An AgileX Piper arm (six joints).
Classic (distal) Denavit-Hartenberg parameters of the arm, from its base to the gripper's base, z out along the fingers. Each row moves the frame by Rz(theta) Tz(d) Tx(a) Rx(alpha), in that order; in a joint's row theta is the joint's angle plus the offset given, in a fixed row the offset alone. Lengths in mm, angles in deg.
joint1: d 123; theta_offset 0; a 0; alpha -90
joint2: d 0; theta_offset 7.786; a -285.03; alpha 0
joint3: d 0; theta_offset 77.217; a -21.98; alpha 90
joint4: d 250.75; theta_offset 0; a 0; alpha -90
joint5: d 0; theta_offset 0; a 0; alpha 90
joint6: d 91; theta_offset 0; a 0; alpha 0
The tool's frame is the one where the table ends.
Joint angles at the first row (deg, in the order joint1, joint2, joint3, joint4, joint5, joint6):
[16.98 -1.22 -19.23 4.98 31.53 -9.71]
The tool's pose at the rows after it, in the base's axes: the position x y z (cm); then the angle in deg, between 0 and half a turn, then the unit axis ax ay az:
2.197 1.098 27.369 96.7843 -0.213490 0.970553 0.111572
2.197 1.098 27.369 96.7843 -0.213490 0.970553 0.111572
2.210 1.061 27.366 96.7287 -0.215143 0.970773 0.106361
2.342 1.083 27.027 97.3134 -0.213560 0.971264 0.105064
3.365 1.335 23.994 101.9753 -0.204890 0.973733 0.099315
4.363 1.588 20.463 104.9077 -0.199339 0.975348 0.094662
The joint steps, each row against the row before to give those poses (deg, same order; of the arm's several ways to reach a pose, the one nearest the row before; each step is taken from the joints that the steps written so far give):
[0.00 0.00 0.00 -0.06 0.00 -0.01]
[0.00 0.00 0.00 0.00 0.00 0.00]
[0.00 0.00 0.00 -0.47 0.00 0.01]
[0.00 0.00 0.65 -0.20 -0.05 0.24]
[0.01 0.00 5.86 -0.58 -1.21 1.04]
[0.00 0.00 7.46 -0.13 -4.50 0.32]

